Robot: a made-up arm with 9 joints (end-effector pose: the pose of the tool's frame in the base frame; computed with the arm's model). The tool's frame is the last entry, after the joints.
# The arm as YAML. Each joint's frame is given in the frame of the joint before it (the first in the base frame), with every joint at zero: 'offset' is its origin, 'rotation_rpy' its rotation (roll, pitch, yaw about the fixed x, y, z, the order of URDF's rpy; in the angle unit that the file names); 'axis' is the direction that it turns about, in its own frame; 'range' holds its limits. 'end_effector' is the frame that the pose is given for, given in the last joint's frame.
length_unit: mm
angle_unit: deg
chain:
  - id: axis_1
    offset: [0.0, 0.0, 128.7]
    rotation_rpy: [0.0, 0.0, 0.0]
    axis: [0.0, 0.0, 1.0]
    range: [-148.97, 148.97]
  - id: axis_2
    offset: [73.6, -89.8, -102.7]
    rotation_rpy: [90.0, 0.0, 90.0]
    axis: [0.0, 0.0, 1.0]
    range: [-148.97, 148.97]
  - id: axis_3
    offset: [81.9, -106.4, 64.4]
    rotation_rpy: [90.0, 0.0, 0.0]
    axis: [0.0, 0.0, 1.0]
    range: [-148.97, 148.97]
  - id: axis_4
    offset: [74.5, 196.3, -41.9]
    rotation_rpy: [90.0, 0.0, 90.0]
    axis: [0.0, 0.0, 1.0]
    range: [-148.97, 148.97]
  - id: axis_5
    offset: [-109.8, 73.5, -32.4]
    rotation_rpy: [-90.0, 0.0, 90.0]
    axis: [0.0, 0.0, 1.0]
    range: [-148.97, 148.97]
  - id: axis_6
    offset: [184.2, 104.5, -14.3]
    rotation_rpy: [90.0, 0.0, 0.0]
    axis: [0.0, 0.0, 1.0]
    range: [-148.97, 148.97]
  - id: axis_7
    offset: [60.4, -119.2, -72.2]
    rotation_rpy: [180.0, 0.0, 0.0]
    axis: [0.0, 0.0, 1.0]
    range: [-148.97, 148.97]
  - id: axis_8
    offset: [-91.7, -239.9, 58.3]
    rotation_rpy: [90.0, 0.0, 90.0]
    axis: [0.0, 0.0, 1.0]
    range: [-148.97, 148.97]
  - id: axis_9
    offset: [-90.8, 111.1, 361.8]
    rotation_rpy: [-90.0, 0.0, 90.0]
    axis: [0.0, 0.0, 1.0]
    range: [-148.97, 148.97]
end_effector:
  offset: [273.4, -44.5, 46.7]
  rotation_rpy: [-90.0, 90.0, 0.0]
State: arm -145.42 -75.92 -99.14 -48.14 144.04 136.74 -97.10 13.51 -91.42
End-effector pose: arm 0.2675 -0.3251 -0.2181 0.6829 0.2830 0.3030 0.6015
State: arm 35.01 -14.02 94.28 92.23 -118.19 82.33 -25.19 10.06 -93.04
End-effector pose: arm -0.0665 0.3134 0.4354 0.6342 -0.7368 -0.2286 -0.0513
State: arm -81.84 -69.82 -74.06 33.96 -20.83 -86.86 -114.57 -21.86 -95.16
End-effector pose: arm -0.4298 -0.1577 0.4571 0.1398 0.4995 0.4733 -0.7120
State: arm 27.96 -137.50 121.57 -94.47 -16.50 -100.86 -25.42 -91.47 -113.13
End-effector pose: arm -0.6105 0.2361 0.0975 0.0877 0.9330 0.3182 0.1436
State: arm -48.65 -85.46 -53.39 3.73 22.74 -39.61 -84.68 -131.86 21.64
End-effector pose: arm -0.1648 -0.6511 -0.1021 0.3178 0.3857 0.7458 0.4405
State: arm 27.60 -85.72 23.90 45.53 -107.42 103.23 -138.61 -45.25 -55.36
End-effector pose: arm 0.6722 -0.4626 -0.4066 0.5269 -0.0704 -0.8140 0.2340
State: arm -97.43 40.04 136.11 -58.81 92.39 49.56 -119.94 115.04 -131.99
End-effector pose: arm -0.1581 -0.1755 -0.1112 0.5351 0.1870 -0.8144 -0.1245
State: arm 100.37 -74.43 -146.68 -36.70 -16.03 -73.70 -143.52 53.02 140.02
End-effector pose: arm 0.1340 0.1660 -0.1743 0.7969 -0.0060 0.5985 -0.0819
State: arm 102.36 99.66 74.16 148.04 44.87 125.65 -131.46 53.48 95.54
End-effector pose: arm 0.4726 -0.2888 -0.1892 0.1006 -0.2626 0.6026 0.7468
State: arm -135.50 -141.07 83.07 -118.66 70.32 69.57 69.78 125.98 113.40
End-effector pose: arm 0.0833 0.0589 0.4838 0.0473 -0.5676 -0.7449 -0.3475
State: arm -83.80 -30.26 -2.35 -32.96 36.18 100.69 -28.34 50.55 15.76
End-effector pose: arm 0.1028 -0.1205 0.2814 0.2015 0.0184 -0.7396 0.6419
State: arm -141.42 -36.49 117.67 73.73 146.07 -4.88 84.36 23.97 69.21
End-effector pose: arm -0.1526 0.6697 0.5308 0.2186 -0.2261 0.8359 -0.4499
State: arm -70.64 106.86 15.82 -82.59 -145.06 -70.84 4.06 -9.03 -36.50
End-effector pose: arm -0.3963 -0.7236 0.7019 0.7903 -0.0176 0.5483 -0.2729
